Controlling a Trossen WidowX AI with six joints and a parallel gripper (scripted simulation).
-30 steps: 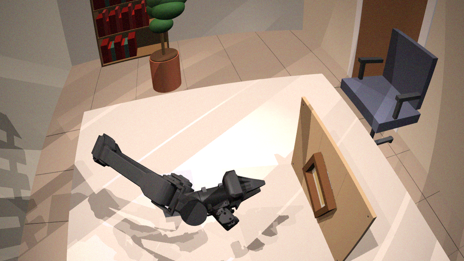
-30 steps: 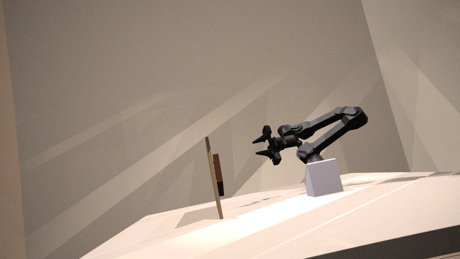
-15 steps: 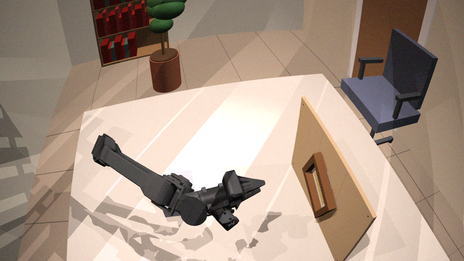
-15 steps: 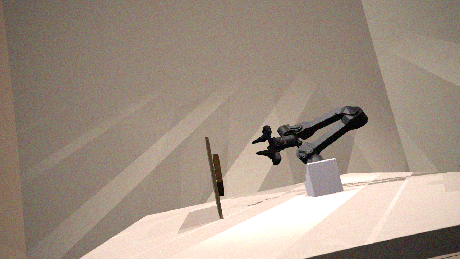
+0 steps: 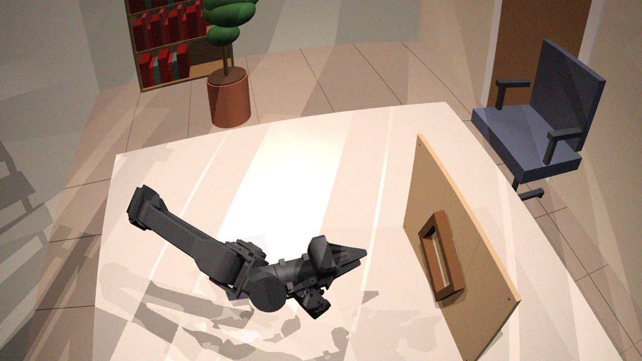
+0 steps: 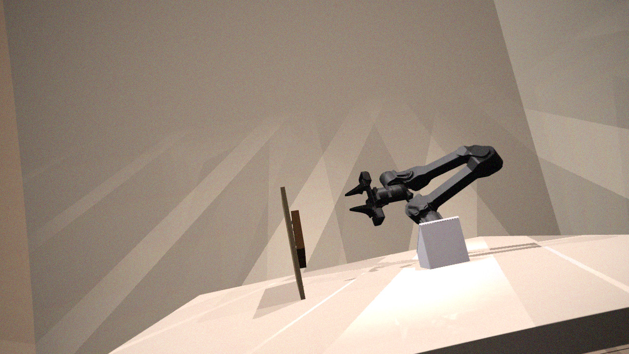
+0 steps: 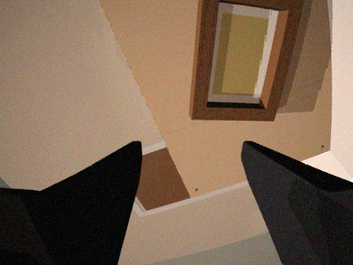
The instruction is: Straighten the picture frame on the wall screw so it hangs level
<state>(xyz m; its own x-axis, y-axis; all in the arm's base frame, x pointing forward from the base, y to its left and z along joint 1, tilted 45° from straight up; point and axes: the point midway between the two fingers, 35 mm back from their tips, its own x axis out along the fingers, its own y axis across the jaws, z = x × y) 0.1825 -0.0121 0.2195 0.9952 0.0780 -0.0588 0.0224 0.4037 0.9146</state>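
The picture frame is 19 cm ahead of my gripper tip, 9 cm below it and 1 cm to the left of it. Round my gripper tip: board wall: 20 cm ahead, 9 cm below, 1 cm to the left.
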